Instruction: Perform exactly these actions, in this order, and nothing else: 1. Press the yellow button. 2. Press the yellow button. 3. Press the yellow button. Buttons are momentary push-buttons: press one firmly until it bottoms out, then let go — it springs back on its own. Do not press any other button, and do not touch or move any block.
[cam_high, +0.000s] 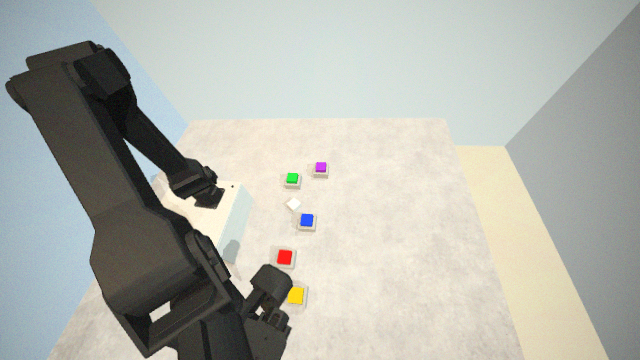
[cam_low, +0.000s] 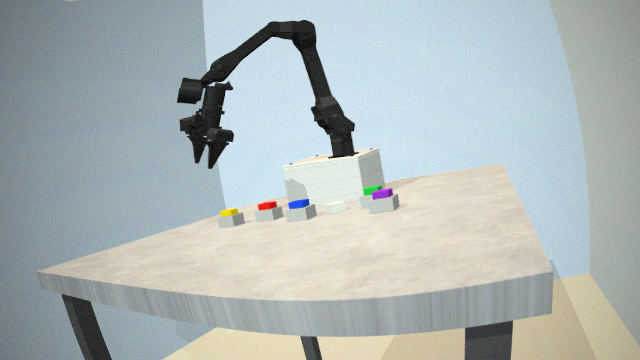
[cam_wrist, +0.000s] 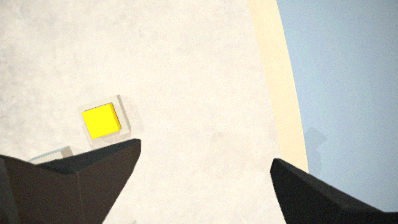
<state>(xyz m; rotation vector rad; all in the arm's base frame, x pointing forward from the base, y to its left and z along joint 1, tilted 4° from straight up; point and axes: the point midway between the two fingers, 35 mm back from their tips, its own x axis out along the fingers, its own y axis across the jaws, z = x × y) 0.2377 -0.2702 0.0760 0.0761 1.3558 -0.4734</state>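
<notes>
Now: the yellow button 120 mm below my gripper tip, 90 mm to the left of it and 30 mm ahead of it. From my gripper tip the other things lie so: red button (170 mm to the left, 120 mm below, 20 mm behind); then blue button (280 mm to the left, 120 mm below, 20 mm ahead); then white block (330 mm to the left, 140 mm below, 40 mm behind).
</notes>
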